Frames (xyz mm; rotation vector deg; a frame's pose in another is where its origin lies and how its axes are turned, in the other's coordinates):
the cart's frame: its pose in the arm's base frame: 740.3 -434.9 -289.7 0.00 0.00 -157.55
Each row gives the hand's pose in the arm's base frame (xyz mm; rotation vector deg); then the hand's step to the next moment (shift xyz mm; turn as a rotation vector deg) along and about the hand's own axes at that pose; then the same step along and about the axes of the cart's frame.
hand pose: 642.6 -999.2 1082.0 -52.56 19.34 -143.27
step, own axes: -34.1 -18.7 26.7 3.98 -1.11 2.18
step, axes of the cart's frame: -43.8 -15.6 8.3 1.94 0.45 4.23
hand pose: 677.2 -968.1 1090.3 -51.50 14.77 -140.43
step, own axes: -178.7 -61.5 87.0 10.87 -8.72 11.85
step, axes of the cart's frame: -192.3 -78.6 -10.9 2.02 -2.65 17.99
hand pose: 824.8 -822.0 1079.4 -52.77 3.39 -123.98
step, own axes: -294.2 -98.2 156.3 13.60 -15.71 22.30
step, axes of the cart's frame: -269.9 -216.7 -28.9 -0.99 -7.45 29.54
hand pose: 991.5 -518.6 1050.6 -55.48 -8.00 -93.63
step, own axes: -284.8 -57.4 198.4 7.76 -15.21 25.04
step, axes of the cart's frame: -176.3 -302.6 -33.0 -4.82 -12.17 27.34
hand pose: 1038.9 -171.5 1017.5 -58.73 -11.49 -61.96
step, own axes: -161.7 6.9 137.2 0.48 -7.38 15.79
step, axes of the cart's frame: -51.0 -204.5 -24.1 -3.77 -10.59 13.33
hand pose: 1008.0 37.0 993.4 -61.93 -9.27 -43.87
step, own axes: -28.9 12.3 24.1 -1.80 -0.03 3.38
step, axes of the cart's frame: -7.0 -37.4 -11.0 -0.91 -3.63 0.81
